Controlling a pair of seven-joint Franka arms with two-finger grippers.
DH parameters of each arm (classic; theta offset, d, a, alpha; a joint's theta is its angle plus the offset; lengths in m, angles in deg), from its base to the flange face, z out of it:
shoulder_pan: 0 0.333 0 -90
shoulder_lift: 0 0 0 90
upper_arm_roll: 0 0.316 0.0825 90
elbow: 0 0 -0.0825 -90
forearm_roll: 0 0.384 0 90
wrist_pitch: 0 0 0.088 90
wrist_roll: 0 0.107 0 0
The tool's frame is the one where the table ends.
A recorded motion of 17 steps. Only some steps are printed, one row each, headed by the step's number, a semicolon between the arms.
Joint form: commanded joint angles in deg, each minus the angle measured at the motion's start. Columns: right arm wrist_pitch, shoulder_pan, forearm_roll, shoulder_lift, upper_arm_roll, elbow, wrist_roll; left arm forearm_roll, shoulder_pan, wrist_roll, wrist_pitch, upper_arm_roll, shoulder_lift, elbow.
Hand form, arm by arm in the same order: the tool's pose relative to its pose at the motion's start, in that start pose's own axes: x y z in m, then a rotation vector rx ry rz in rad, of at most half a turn. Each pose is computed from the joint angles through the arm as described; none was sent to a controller.
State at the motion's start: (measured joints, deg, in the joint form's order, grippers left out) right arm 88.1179 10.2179 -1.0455 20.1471 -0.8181 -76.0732 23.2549; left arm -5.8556 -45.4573 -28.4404 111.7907 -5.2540 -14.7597 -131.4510
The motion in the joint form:
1: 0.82 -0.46 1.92 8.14 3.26 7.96 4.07; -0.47 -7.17 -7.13 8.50 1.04 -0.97 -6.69
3: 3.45 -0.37 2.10 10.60 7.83 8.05 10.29; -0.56 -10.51 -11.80 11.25 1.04 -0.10 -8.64
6: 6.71 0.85 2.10 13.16 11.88 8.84 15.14; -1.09 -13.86 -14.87 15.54 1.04 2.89 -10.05
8: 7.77 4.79 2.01 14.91 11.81 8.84 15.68; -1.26 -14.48 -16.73 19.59 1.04 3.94 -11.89
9: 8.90 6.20 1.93 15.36 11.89 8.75 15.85; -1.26 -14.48 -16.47 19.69 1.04 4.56 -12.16
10: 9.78 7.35 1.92 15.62 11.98 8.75 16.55; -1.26 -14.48 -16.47 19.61 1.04 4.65 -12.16
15: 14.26 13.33 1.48 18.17 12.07 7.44 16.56; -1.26 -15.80 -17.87 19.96 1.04 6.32 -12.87
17: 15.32 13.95 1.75 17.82 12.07 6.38 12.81; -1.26 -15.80 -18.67 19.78 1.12 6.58 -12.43
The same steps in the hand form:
1: 0.0257 -0.0432 0.0231 0.0523 -0.0123 0.0242; -0.0323 0.0303 0.0377 -0.0215 0.0356 -0.0305
3: 0.0189 -0.0884 0.0444 0.0853 -0.0283 0.0592; -0.0480 0.0478 0.0578 -0.0166 0.0329 -0.0591
6: 0.0057 -0.1399 0.0595 0.1268 -0.0288 0.0632; -0.0590 0.0682 0.0873 -0.0157 0.0258 -0.0660
8: -0.0149 -0.1835 0.0791 0.1126 -0.0390 0.0079; -0.0608 0.0695 0.1036 -0.0288 0.0406 -0.0940
9: -0.0232 -0.1999 0.0836 0.1162 -0.0310 -0.0134; -0.0608 0.0685 0.1103 -0.0192 0.0309 -0.0908
10: -0.0308 -0.2131 0.0854 0.1214 -0.0239 -0.0214; -0.0608 0.0684 0.1111 -0.0171 0.0287 -0.0909
15: -0.0711 -0.2779 0.1222 0.1158 -0.0142 -0.1215; -0.0683 0.0729 0.1296 0.0100 0.0034 -0.0960
17: -0.0780 -0.2839 0.1253 0.1215 -0.0083 -0.1970; -0.0666 0.0741 0.1285 0.0093 0.0029 -0.1110

